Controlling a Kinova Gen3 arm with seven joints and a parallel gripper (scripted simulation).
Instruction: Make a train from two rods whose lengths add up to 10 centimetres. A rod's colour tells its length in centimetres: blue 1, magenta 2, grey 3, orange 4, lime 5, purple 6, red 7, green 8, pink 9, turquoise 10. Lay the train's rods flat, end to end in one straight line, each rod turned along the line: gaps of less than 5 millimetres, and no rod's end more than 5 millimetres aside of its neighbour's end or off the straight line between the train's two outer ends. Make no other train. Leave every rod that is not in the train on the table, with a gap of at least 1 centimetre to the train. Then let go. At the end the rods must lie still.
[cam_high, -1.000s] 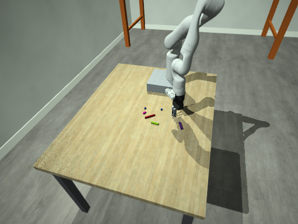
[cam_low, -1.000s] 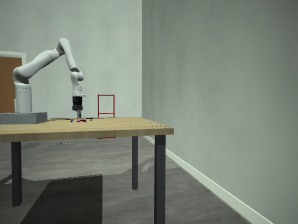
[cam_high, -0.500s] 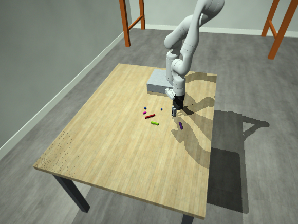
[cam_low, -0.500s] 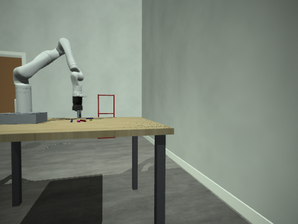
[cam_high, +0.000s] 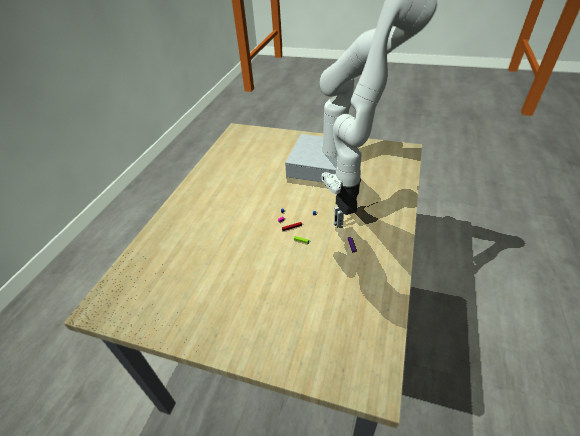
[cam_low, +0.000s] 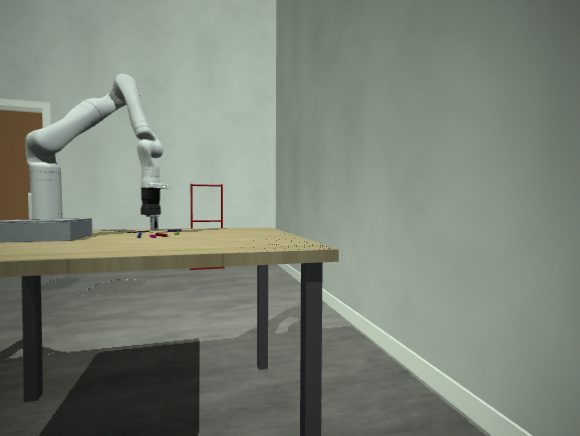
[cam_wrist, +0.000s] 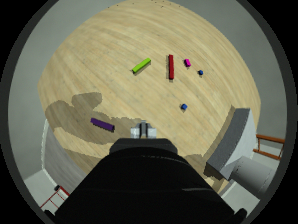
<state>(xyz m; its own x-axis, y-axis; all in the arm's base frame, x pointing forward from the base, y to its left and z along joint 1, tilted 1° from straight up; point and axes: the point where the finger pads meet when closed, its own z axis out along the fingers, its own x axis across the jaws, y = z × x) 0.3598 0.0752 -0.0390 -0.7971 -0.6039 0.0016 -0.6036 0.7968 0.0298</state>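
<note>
My gripper is now 1 cm above the grey rod. Also, from my hand: purple rod (8 cm ahead, 5 cm to the left, 3 cm below); then lime rod (11 cm to the right, 9 cm ahead, 3 cm below); then red rod (16 cm to the right, 4 cm ahead, 3 cm below).
</note>
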